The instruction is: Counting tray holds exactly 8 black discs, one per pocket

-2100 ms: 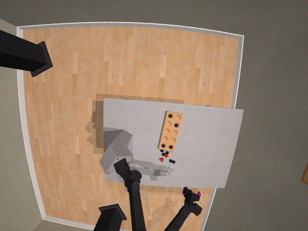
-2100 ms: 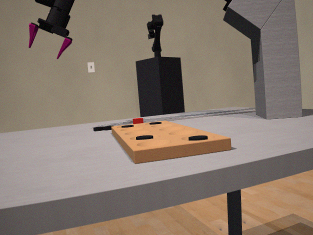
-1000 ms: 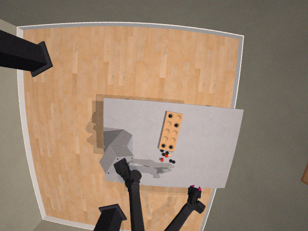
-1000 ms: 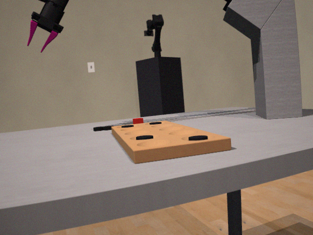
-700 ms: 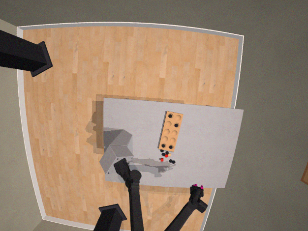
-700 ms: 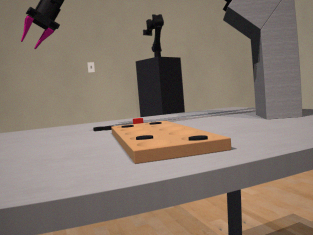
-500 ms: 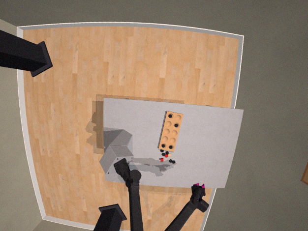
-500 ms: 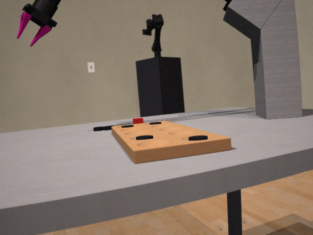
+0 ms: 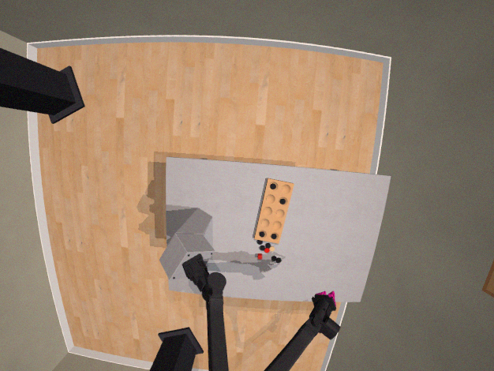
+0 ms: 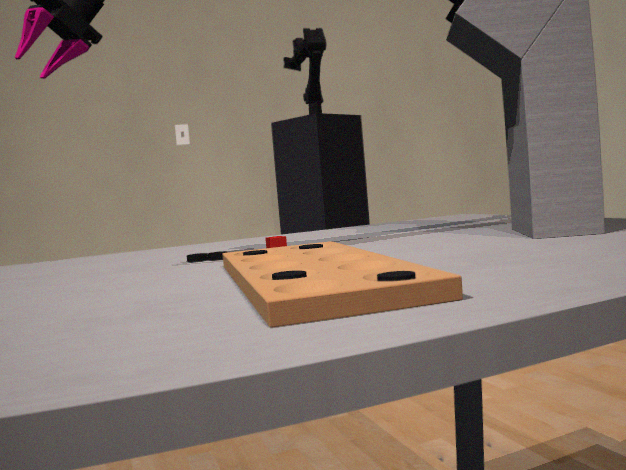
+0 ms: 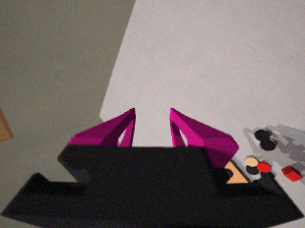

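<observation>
My gripper is now 21 cm past the tan disc, 17 cm to the right of it and 31 cm above it. Round my hand: wooden counting tray 13 cm behind, 40 cm to the left, 30 cm below; then red disc 25 cm behind, 17 cm to the left, 31 cm below; then red cube 30 cm behind, 15 cm to the left, 30 cm below.
</observation>
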